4 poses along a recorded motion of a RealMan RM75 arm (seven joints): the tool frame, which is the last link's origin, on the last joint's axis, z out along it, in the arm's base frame.
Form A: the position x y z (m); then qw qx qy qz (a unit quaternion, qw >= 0).
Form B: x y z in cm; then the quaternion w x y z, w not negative. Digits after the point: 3 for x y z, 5 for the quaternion.
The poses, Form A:
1: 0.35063, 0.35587, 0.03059, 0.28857, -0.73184, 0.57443, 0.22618
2: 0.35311, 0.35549, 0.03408, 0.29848, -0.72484, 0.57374, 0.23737
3: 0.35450, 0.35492, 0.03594, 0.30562, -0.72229, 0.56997, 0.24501
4: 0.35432, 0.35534, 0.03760, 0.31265, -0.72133, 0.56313, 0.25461
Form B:
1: 35.063, 35.587, 3.059, 0.28857, -0.73184, 0.57443, 0.22618
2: 35.311, 35.549, 3.408, 0.29848, -0.72484, 0.57374, 0.23737
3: 35.450, 35.492, 3.594, 0.30562, -0.72229, 0.56997, 0.24501
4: 35.432, 35.534, 3.760, 0.31265, -0.72133, 0.56313, 0.25461
